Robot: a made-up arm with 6 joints.
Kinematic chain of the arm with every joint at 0, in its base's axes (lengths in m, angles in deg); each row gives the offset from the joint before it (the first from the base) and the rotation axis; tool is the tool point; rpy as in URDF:
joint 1: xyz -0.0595 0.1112 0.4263 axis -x
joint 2: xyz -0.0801 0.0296 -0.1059 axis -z
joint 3: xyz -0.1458 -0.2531 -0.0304 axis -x
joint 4: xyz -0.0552 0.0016 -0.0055 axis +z
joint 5: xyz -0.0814 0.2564 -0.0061 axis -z
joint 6: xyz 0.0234 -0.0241 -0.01 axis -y
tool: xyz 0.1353 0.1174 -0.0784 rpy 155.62 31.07 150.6
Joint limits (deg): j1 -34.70..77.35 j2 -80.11..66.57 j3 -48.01..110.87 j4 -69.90..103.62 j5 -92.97..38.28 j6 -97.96..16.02
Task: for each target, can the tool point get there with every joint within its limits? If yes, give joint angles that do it. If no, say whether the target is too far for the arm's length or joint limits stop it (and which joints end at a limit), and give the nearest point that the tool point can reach.
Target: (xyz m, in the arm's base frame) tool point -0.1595 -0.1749 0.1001
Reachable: yes | joints 23.90 31.13 32.74 -55.27 -6.52 -50.85
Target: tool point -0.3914 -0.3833 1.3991
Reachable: no: too far | nearest point -0.3152 -0.2519 1.0915 | short by 0.343 m
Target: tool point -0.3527 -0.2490 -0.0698
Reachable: yes | joints -16.53 -46.91 29.82 41.89 -37.81 -64.11
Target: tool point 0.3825 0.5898 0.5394
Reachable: no: joint limits stop it (at a limit: joint 1, joint 2, joint 3, joint 4) | nearest point 0.2604 0.3896 0.3211 | short by 0.320 m
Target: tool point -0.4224 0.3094 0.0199
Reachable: yes | joints 13.81 36.70 6.55 10.41 -25.84 -68.30
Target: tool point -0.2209 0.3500 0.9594
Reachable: no: joint limits stop it (at a limit: joint 1, joint 2, joint 3, joint 6) | nearest point -0.2276 0.3800 0.7832 | short by 0.179 m
